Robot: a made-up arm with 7 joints.
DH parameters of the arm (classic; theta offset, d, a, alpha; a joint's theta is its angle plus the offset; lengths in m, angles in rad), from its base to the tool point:
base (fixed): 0 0.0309 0 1.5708
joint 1: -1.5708 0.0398 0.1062 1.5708
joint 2: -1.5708 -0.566 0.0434 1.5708
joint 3: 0 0.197 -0.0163 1.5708
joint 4: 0 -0.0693 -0.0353 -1.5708
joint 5: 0 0.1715 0.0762 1.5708
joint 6: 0 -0.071 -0.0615 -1.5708
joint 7: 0.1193 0 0.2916 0
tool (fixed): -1.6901 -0.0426 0 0
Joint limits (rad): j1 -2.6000..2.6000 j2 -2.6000..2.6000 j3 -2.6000..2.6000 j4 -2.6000..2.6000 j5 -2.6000..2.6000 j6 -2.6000..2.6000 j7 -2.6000..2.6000
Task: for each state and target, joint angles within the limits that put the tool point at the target. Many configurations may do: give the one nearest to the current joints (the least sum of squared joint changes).
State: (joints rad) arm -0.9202 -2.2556 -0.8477 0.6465 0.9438 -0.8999 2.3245
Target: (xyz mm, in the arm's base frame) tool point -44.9 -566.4 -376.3
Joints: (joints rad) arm -0.6229 -1.9400 -0.9749 0.1674 0.8758 -1.1190 2.4953
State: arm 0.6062 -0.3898 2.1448 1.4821 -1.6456 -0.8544 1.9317
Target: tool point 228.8 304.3 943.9
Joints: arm 0.9880 0.1009 2.4306 1.6119 -1.7512 -1.1545 2.1300
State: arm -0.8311 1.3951 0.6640 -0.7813 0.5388 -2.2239 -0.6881
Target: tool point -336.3 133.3 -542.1
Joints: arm -1.5531 1.8689 0.6432 -0.8938 0.6238 -2.2659 -1.0983
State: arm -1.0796 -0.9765 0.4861 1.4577 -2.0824 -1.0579 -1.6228
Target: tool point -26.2 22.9 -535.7
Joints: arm -1.1639 -1.3290 0.4537 1.8573 -1.9094 -1.0894 -1.6143
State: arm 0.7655 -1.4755 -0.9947 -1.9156 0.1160 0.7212 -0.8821
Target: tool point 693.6 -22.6 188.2
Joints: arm 0.3742 -1.4666 -1.0914 -1.9890 0.0172 0.6353 -1.1130
